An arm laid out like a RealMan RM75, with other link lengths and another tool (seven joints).
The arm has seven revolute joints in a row. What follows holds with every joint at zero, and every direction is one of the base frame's.
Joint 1 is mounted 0.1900 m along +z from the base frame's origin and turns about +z.
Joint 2 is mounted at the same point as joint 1 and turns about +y.
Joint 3 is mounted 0.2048 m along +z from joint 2 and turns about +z.
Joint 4 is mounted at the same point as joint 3 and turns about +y.
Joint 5 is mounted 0.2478 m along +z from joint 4 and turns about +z.
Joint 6 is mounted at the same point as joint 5 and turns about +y.
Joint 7 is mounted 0.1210 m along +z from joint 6 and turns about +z.
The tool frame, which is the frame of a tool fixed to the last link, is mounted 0.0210 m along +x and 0.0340 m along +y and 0.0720 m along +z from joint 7; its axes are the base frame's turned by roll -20.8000, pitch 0.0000 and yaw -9.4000 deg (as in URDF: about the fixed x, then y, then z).
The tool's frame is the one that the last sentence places.
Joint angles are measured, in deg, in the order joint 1, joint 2, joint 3, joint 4, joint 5, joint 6, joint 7. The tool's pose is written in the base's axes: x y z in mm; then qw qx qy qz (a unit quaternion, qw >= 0). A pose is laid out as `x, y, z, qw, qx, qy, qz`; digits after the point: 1 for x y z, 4 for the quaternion.
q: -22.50, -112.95, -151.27, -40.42, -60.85, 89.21, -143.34
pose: -286.5, 356.9, 31.5, 0.0225, 0.5650, 0.7009, 0.4347
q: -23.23, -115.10, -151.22, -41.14, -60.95, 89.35, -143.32
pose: -274.7, 359.0, 19.4, 0.0391, 0.5661, 0.6966, 0.4390
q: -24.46, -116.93, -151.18, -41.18, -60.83, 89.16, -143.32
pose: -262.4, 362.8, 6.8, 0.0558, 0.5671, 0.6932, 0.4414
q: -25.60, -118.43, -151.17, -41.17, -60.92, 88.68, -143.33
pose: -251.7, 367.1, -3.0, 0.0677, 0.5677, 0.6893, 0.4450
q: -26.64, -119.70, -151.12, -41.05, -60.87, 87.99, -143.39
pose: -242.8, 371.0, -11.9, 0.0763, 0.5676, 0.6871, 0.4471
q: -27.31, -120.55, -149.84, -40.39, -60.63, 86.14, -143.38
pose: -238.8, 374.3, -24.4, 0.0773, 0.5685, 0.6907, 0.4402
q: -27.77, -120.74, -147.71, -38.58, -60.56, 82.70, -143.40
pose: -241.5, 378.6, -38.9, 0.0677, 0.5661, 0.7003, 0.4296
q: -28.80, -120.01, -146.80, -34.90, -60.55, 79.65, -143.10
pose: -246.8, 382.2, -51.1, 0.0613, 0.5580, 0.7113, 0.4230
